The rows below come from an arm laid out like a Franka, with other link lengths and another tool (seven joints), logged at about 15 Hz.
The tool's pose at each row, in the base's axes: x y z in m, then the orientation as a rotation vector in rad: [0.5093, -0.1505, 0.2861, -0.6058, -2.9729, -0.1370]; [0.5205, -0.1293, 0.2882, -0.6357, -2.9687, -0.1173]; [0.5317, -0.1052, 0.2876, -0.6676, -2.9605, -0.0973]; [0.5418, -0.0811, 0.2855, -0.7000, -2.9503, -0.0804]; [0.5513, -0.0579, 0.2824, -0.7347, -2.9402, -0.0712]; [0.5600, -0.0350, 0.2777, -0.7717, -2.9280, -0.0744]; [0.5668, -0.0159, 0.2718, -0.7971, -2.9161, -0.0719]
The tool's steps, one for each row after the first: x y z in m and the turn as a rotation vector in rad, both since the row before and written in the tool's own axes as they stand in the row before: [-0.0018, 0.0240, -0.0007, 0.0113, -0.0044, 0.0204]; [-0.0005, 0.0265, 0.0020, 0.0119, -0.0015, 0.0224]; [0.0009, 0.0260, 0.0033, 0.0102, 0.0002, 0.0229]; [0.0015, 0.0249, 0.0040, 0.0049, 0.0001, 0.0241]; [0.0025, 0.0242, 0.0055, -0.0030, 0.0028, 0.0255]; [0.0027, 0.0199, 0.0067, 0.0017, 0.0042, 0.0184]
